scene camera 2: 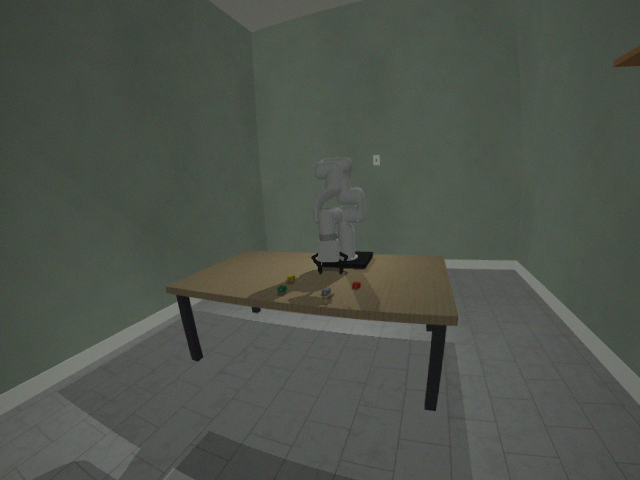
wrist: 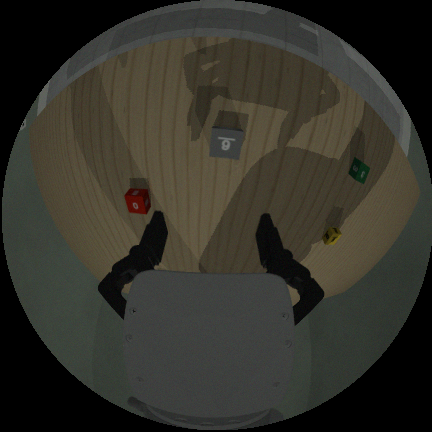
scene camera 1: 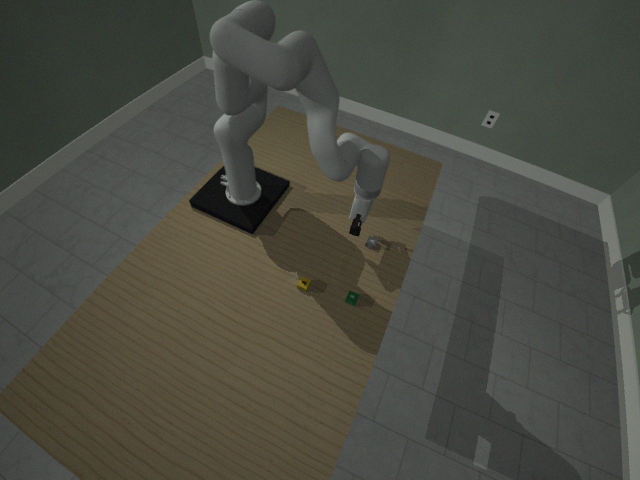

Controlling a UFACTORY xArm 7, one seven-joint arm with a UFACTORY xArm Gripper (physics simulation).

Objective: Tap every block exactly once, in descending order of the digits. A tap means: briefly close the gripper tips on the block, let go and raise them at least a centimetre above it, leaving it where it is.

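My gripper (scene camera 1: 355, 234) (scene camera 2: 330, 272) (wrist: 211, 222) is open and empty, pointing down above the table. The grey block (scene camera 1: 372, 242) (scene camera 2: 326, 291) (wrist: 225, 144) lies ahead of the fingers in the wrist view; its top digit has a bar above it there and looks like a 6 or 9. The red block (scene camera 2: 356, 285) (wrist: 137, 201), showing 0, lies left of the fingers in the wrist view and does not show in scene camera 1. The green block (scene camera 1: 352, 298) (scene camera 2: 282, 289) (wrist: 359, 170) and yellow block (scene camera 1: 303, 284) (scene camera 2: 291, 278) (wrist: 332, 235) lie to the right, their digits hard to read.
The blocks stand apart on the wooden table (scene camera 1: 206, 351) (scene camera 2: 408, 281). The arm's black base plate (scene camera 1: 271, 184) (scene camera 2: 365, 259) sits at the far side of the table in scene camera 2. The arm casts dark shadows around the blocks. The grey block is near a table edge.
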